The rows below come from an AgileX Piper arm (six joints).
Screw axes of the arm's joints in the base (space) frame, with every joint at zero. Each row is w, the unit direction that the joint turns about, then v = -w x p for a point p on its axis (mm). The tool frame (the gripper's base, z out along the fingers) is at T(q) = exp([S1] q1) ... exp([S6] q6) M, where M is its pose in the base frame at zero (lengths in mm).
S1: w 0 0 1 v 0 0 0
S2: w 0 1 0 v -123 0 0
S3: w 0 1 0 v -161.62 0 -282.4
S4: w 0.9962 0 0.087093 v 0 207.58 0
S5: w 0 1 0 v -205.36 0 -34.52
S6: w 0.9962 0 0.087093 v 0 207.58 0
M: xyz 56.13 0 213.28 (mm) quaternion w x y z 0.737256 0 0.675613 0
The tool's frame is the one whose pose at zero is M.
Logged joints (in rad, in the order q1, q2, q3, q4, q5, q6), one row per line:
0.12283 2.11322 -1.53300 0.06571 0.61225 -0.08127
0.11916 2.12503 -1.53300 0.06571 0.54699 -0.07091
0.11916 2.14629 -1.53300 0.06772 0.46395 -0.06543
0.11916 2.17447 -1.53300 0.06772 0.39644 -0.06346
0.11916 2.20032 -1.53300 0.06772 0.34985 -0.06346
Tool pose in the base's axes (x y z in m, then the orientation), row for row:
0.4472 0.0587 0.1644 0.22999 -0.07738 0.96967 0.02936
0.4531 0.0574 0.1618 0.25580 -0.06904 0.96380 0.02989
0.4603 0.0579 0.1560 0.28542 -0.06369 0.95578 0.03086
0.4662 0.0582 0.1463 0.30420 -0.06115 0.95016 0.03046
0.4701 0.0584 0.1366 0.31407 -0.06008 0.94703 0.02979
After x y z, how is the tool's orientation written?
As a quaternion, w x y z.
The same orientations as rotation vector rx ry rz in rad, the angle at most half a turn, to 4 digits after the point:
-0.2129 2.6678 0.0808
-0.1874 2.6163 0.0811
-0.1703 2.5557 0.0825
-0.1620 2.5169 0.0807
-0.1584 2.4964 0.0785

